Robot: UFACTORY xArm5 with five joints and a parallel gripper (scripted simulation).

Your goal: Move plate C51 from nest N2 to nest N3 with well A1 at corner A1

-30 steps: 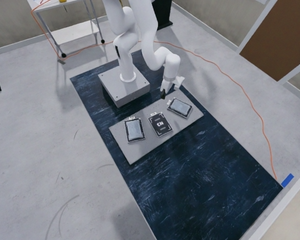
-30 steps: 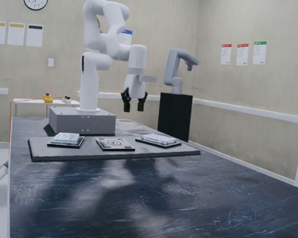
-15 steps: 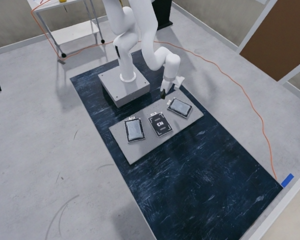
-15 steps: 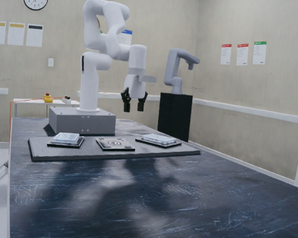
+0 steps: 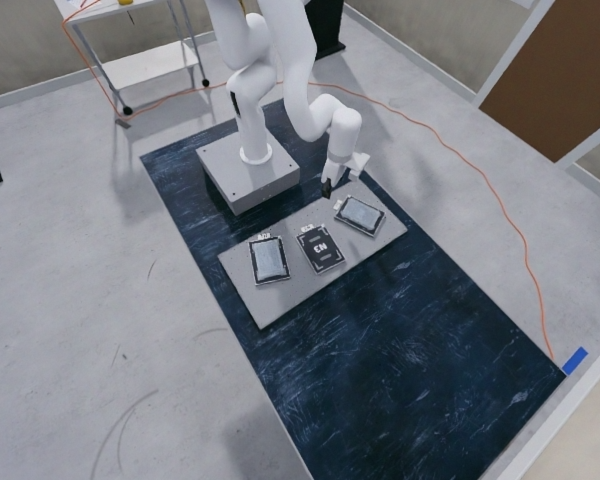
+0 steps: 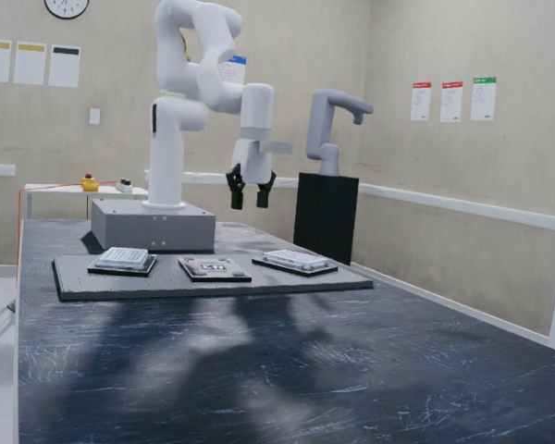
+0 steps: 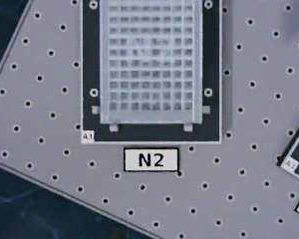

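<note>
My gripper is now 100 mm short of the plate C51, 80 mm to the right of it and 110 mm above it.
</note>
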